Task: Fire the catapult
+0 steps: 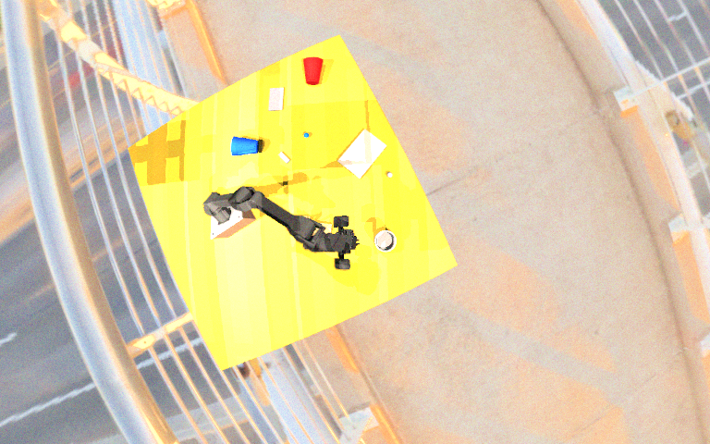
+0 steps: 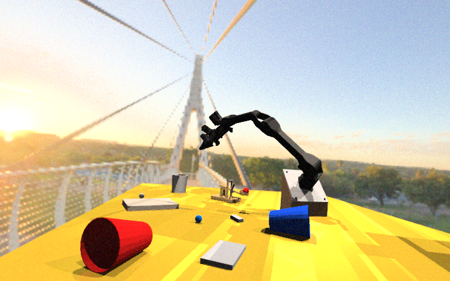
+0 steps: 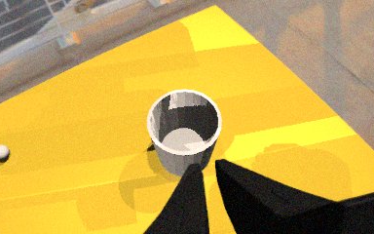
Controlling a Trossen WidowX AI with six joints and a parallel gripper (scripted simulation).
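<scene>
My gripper tip is now 260 mm past the red ball, 150 mm to the right of it and 200 mm above it. Also, from my gripper tip: white mug: 110 mm ahead, 50 mm to the right, 230 mm below; then wooden catapult: 190 mm behind, 140 mm to the left, 200 mm below; then small white ball: 240 mm ahead, 220 mm to the left, 240 mm below.
</scene>
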